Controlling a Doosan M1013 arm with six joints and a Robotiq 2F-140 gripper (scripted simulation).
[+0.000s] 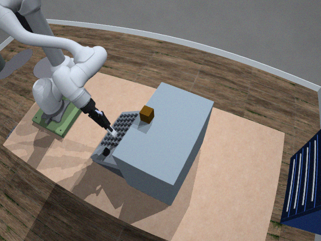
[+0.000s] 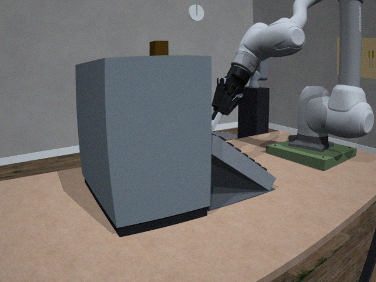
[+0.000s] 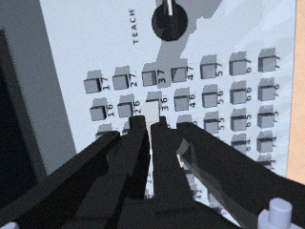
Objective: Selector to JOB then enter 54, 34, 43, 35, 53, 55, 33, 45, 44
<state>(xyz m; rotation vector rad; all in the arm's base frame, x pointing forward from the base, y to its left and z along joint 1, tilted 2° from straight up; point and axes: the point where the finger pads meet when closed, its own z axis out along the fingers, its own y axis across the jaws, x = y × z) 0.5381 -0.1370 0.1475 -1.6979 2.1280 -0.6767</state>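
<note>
Now: the key 10 cm to the left of my hand, 7 cm below it and 3 cm ahead of it. From my hand the other things lie so: black selector knob: 10 cm to the right, 6 cm below, 2 cm behind.
</note>
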